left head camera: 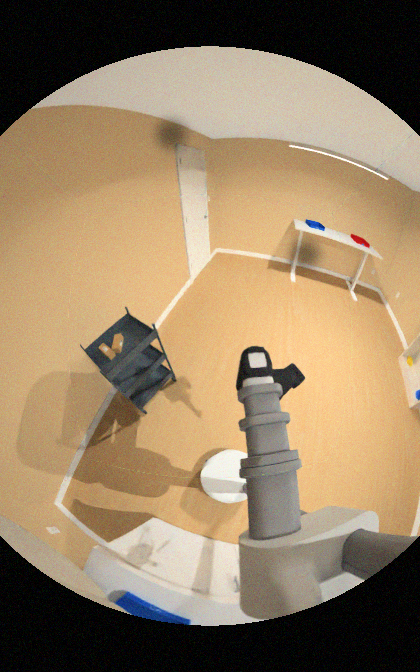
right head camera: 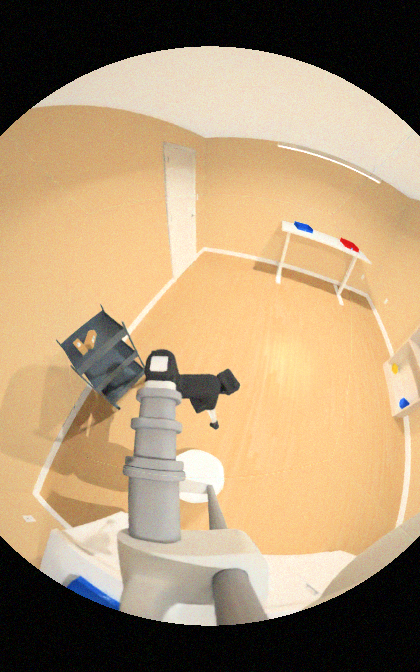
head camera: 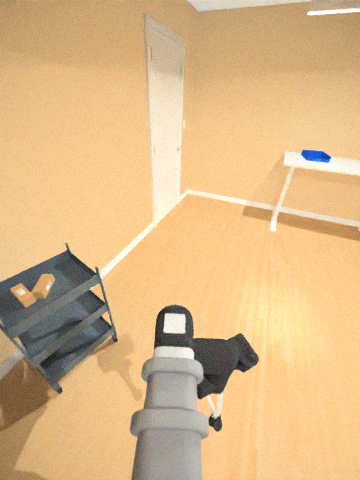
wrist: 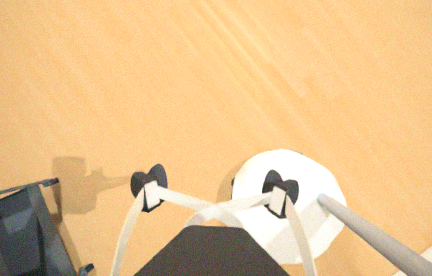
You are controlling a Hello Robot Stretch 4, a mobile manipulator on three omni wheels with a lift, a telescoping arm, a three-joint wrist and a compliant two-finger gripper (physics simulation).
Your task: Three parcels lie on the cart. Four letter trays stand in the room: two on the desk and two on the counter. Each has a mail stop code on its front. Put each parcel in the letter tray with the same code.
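Frame: origin at the robot's base, x left, y back, z up, level; metres.
Seen in the pictures: gripper, between the fingertips: (head camera: 203, 398) (wrist: 214, 182).
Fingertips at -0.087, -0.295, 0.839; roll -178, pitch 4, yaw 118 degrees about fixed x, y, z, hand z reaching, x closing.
Observation:
A point is followed by its place in that frame, as x, y, z.
Two small orange-brown parcels with white labels, a left one (head camera: 23, 295) @(0.769, -0.729, 0.688) (left head camera: 106, 350) (right head camera: 80, 346) and a right one (head camera: 43, 286) @(0.705, -0.792, 0.687) (left head camera: 118, 342) (right head camera: 90, 339), lie close together on the top shelf of the dark cart (head camera: 60, 304) @(0.583, -0.709, 0.656). My gripper (wrist: 214, 182) @(-0.087, -0.295, 0.838) is open and empty, above the floor to the cart's right. A blue tray (head camera: 316, 156) @(-1.793, -2.984, 0.931) (left head camera: 315, 225) (right head camera: 303, 227) and a red tray (left head camera: 360, 241) (right head camera: 349, 245) stand on the white desk (left head camera: 335, 234). Another blue tray (left head camera: 150, 609) (right head camera: 92, 594) shows partly on the counter. The codes are unreadable; the counter's red tray does not show.
The cart stands near the left wall; a door (head camera: 167, 125) @(0.214, -2.961, 1.223) is beyond it. My white round base (left head camera: 222, 475) (right head camera: 205, 470) (wrist: 265, 180) is below the arm. A low shelf unit with yellow and blue things is at the right edge of both side head views. The counter is at their bottom.

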